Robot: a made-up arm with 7 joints. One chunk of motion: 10 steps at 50 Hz.
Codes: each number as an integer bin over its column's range. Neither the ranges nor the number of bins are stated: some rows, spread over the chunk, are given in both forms.
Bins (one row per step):
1: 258 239 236 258 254 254
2: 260 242 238 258 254 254
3: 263 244 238 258 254 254
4: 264 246 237 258 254 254
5: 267 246 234 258 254 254
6: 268 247 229 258 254 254
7: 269 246 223 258 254 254
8: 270 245 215 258 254 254
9: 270 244 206 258 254 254
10: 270 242 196 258 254 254
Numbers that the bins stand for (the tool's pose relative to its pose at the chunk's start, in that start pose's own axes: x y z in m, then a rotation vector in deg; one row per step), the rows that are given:
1: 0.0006 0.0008 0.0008 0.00 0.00 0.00
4: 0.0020 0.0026 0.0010 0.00 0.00 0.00
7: 0.0032 0.0026 -0.0020 0.00 0.00 0.00
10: 0.0034 0.0016 -0.0078 0.00 0.00 0.00
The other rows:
2: 0.0011 0.0016 0.0012 0.00 0.00 0.00
3: 0.0018 0.0021 0.0012 0.00 0.00 0.00
5: 0.0027 0.0026 0.0004 0.00 0.00 0.00
6: 0.0029 0.0028 -0.0007 0.00 0.00 0.00
8: 0.0034 0.0023 -0.0037 0.00 0.00 0.00
9: 0.0034 0.0021 -0.0057 0.00 0.00 0.00

